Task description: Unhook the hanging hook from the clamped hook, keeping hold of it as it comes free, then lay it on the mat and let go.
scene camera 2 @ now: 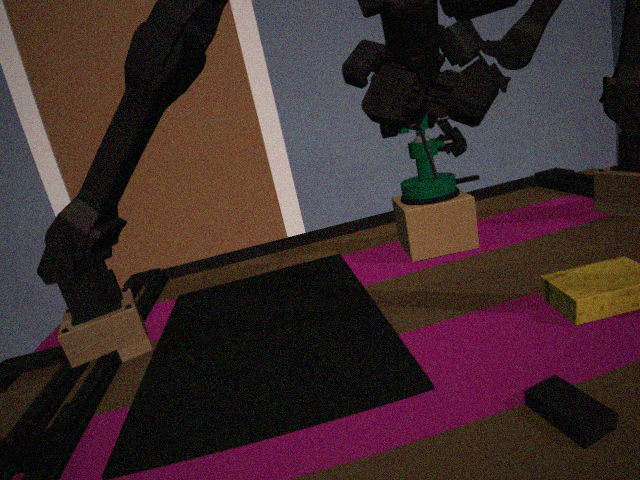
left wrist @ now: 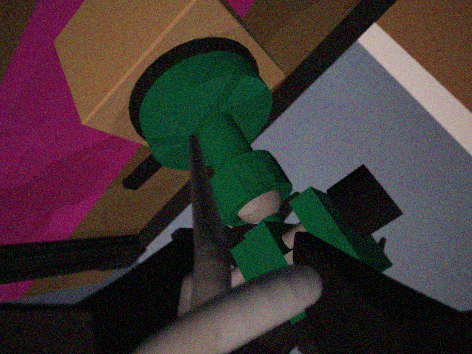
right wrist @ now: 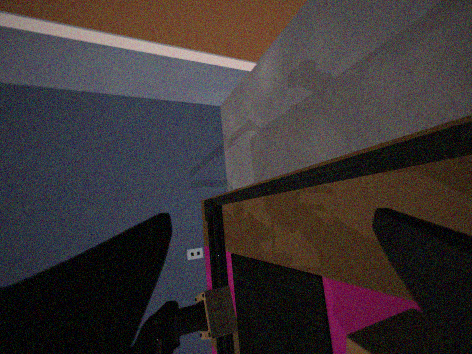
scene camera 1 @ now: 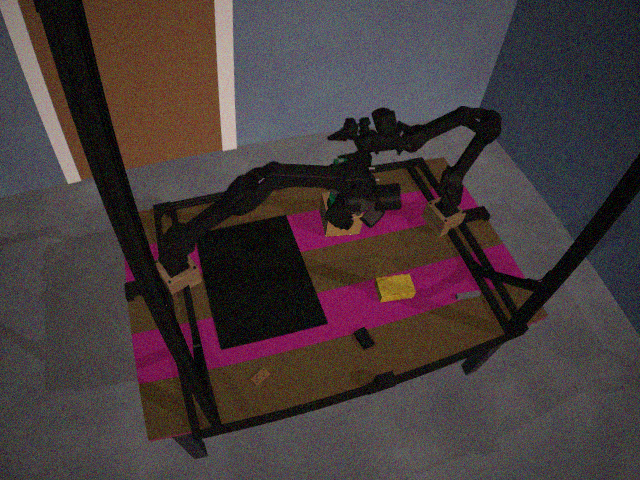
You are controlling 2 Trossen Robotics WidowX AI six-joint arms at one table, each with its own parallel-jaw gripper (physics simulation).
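Frame: origin at the left arm's base, x ahead, y left, z up, level; centimetres.
Seen in the pictures: left gripper, fingertip midpoint: (left wrist: 247,242); right gripper, fingertip midpoint: (scene camera 2: 396,137) (right wrist: 270,220) (scene camera 1: 332,148); left arm's base at its link origin: (scene camera 2: 97,309) (right wrist: 202,315) (scene camera 1: 175,264); right arm's base at its link origin: (scene camera 2: 639,167) (scene camera 1: 446,208).
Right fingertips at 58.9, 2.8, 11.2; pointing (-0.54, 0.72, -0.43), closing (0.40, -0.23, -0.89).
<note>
Offsets run from my right fingertips to a thing's middle, as dx, dy, dz. Level surfaces: height alone.
The green vise @(-5.8, -14.8, -1.4) (scene camera 2: 426,165) (left wrist: 200,100) stands on a wooden block (scene camera 1: 342,228) (scene camera 2: 442,227). Pale metal of the clamped hook (left wrist: 294,235) shows by its jaws. The hanging hook @(-10.6, -20.1, +0.4) (scene camera 2: 429,155) (left wrist: 205,215) is a grey rod, its pointed end down beside the vise; a thick pale curve shows close up in the left wrist view. My left gripper (scene camera 2: 422,117) is shut on the hanging hook at the jaws. Whether the hooks still touch is hidden. My right gripper (scene camera 1: 347,131) (right wrist: 270,220) is open and empty, high behind the vise. The black mat @(dz -17.3) (scene camera 1: 258,289) (scene camera 2: 268,361) (right wrist: 280,300) lies left of the block.
A yellow block @(-10.9, -43.1, -16.3) (scene camera 1: 395,288) (scene camera 2: 599,294) and a small black block @(-28.7, -49.3, -17.1) (scene camera 1: 363,337) (scene camera 2: 571,410) lie right of the mat. A small tan plate @(-57.2, -41.3, -17.4) (scene camera 1: 260,376) and a grey bar @(+6.1, -59.2, -17.1) (scene camera 1: 467,295) lie nearer the table's edges. Dark frame posts stand at the sides.
</note>
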